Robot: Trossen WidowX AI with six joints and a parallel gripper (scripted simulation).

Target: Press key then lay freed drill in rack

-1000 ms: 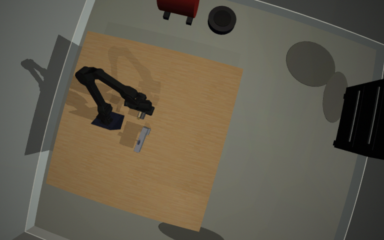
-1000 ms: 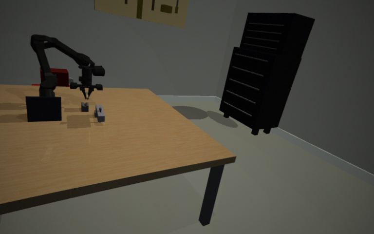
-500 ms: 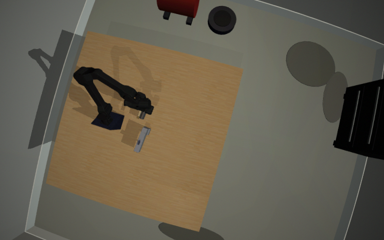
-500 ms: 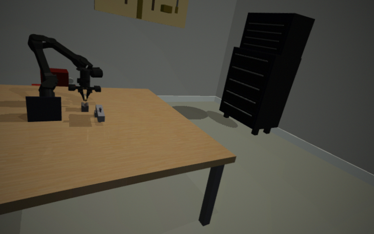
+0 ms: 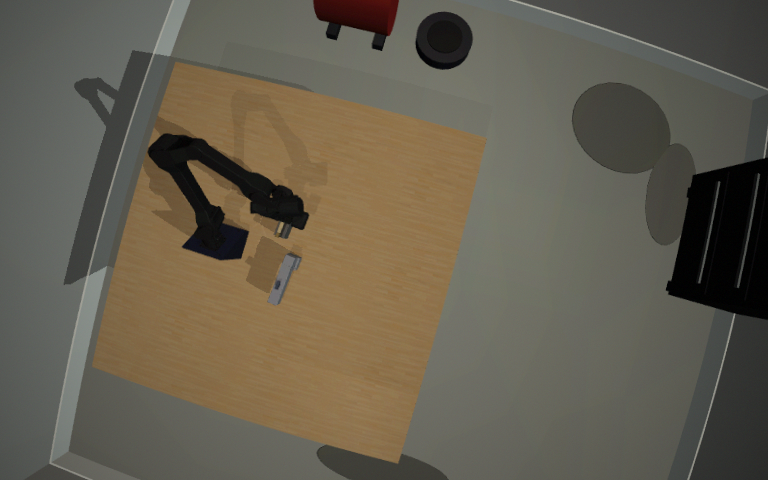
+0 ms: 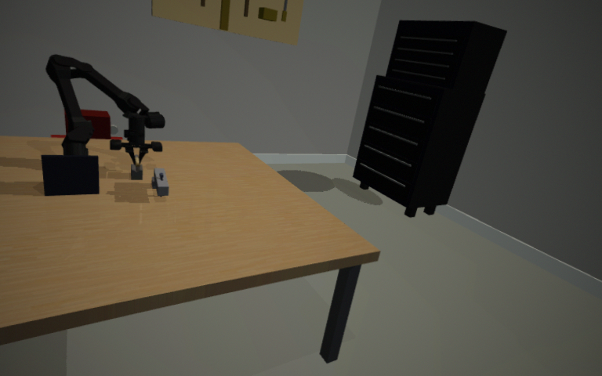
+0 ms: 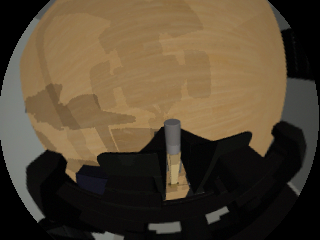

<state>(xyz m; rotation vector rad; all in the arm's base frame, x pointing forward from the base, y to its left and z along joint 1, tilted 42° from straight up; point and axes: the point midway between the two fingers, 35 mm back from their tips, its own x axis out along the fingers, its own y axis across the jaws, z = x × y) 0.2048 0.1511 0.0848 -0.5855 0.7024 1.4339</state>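
My gripper tip is now 4 cm to the left of the drill and 3 cm below it. Round my gripper tip: dark key: 5 cm ahead, 25 cm to the right, 2 cm above; then grey holder block: 5 cm ahead, 22 cm to the right, 1 cm above; then rack: 1 cm behind, 5 cm to the right, 1 cm below.
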